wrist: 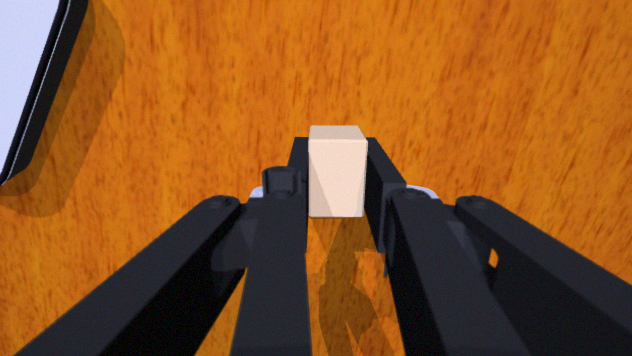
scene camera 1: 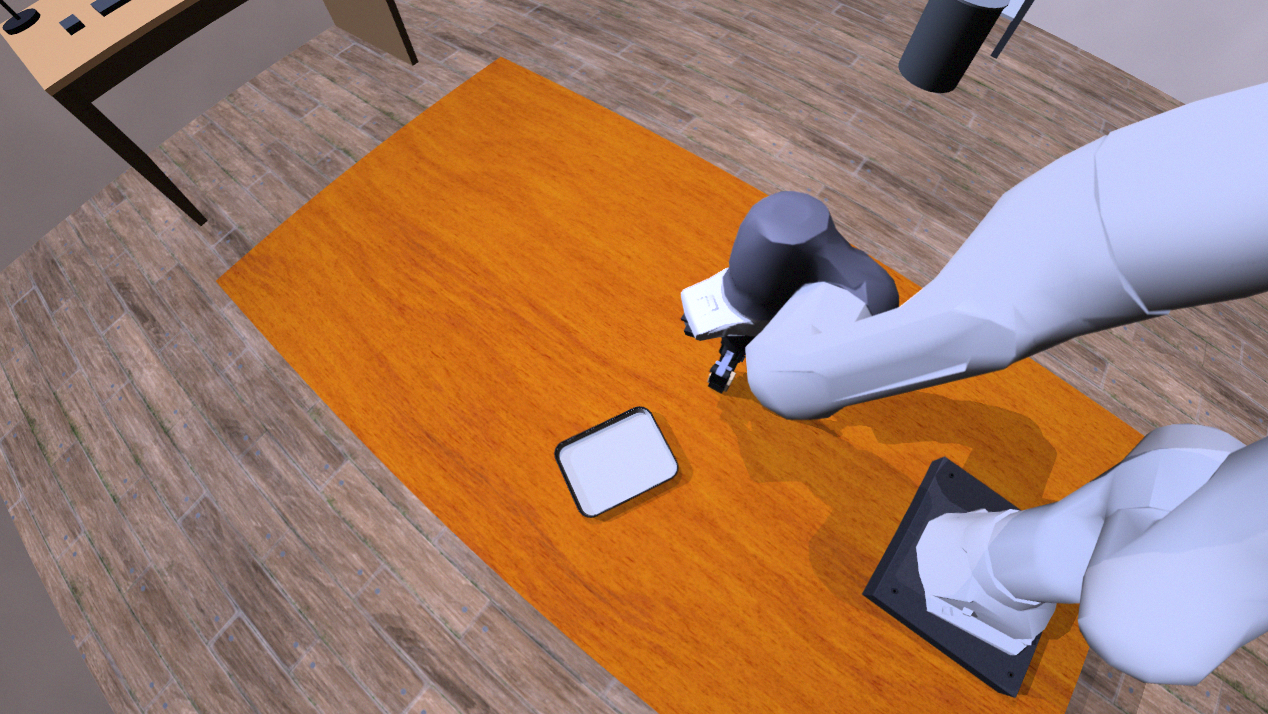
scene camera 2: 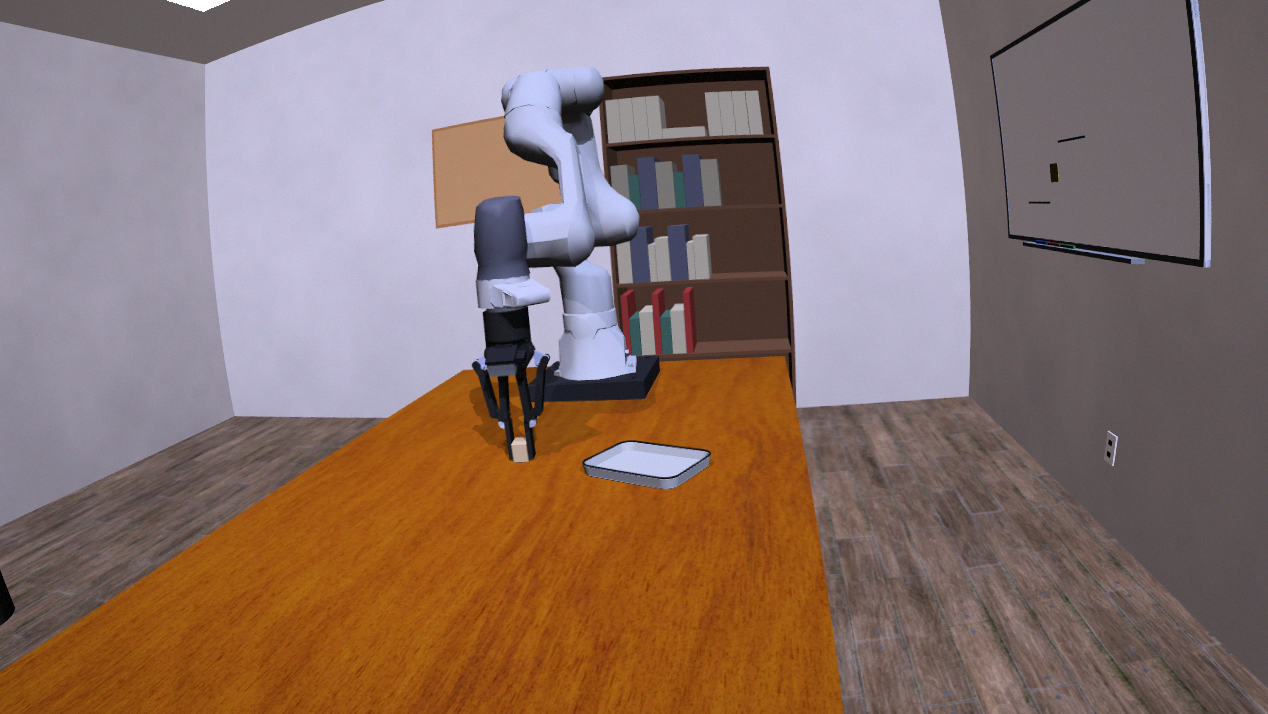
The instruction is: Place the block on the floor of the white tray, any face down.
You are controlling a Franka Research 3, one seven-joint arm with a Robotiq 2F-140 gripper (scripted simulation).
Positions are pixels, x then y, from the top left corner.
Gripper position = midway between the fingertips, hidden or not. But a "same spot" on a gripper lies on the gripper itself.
gripper: wrist; scene camera 1 720, 380; scene camera 2
same spot on gripper: (scene camera 2: 530, 414) = (wrist: 262, 199)
